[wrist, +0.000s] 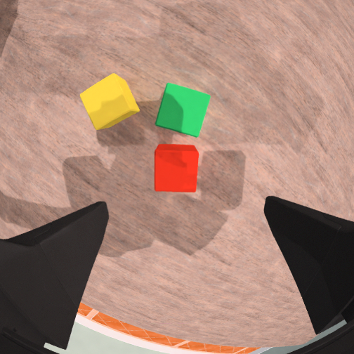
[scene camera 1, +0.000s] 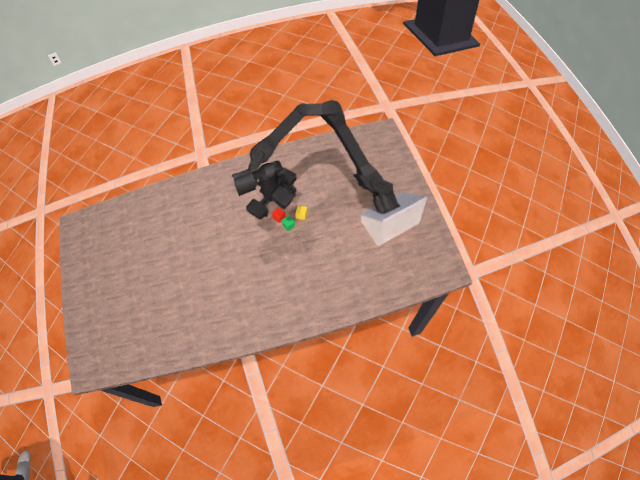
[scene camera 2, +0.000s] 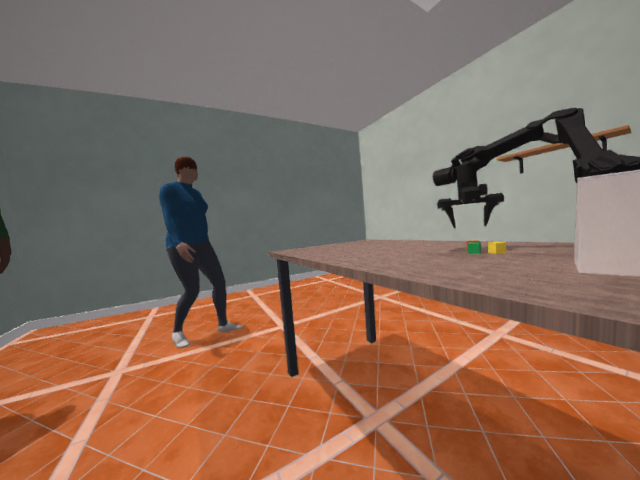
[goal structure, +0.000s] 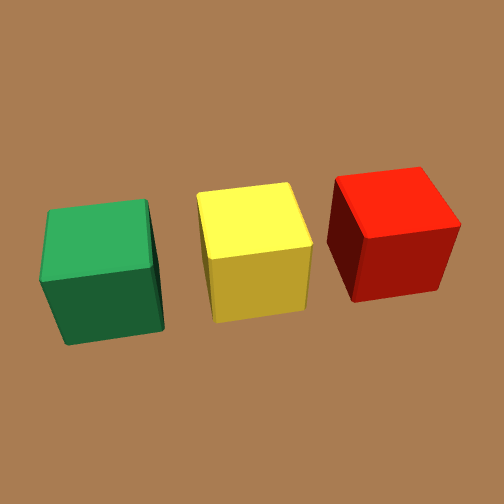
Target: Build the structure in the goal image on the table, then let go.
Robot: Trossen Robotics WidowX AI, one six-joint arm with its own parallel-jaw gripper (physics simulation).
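Pixels of known places: gripper, fingertip midpoint: (scene camera 1: 274, 206) (scene camera 2: 469, 227); arm's base, origin of the base link: (scene camera 1: 389, 208) (scene camera 2: 625, 205).
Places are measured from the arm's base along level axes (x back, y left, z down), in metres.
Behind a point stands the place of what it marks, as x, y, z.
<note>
A red cube (scene camera 1: 279, 214) {-0.315, -0.174, 0.083} (wrist: 176, 169) lies on the table; in scene camera 2 it shows as a thin strip behind the green cube. A green cube (scene camera 1: 288, 223) {-0.300, -0.129, 0.084} (scene camera 2: 474, 248) {-0.291, -0.122, 0.100} (wrist: 183, 110) lies close to the red one, with a small gap in the wrist view. A yellow cube (scene camera 1: 301, 212) {-0.244, -0.149, 0.083} (scene camera 2: 497, 248) {-0.235, -0.139, 0.100} (wrist: 109, 102) lies apart from both, beside the green one. My gripper (scene camera 2: 469, 227) {-0.323, -0.183, 0.035} (wrist: 187, 207) is open and empty, its fingers pointing down above the table, higher than the cubes. In the wrist view the red cube is just ahead of the space between the fingertips.
The wooden table (scene camera 1: 180, 289) {-0.728, -0.074, 0.117} (scene camera 2: 413, 263) {-0.371, 0.097, 0.116} bears the cubes. A pale block (scene camera 1: 398, 222) {0.008, 0.052, 0.011} (scene camera 2: 604, 222) {-0.027, 0.056, 0.026} under the arm's base stands on the table. A person in blue (scene camera 2: 186, 217) stands on the floor beyond the table. A wall shelf (scene camera 2: 615, 133) shows behind the arm.
</note>
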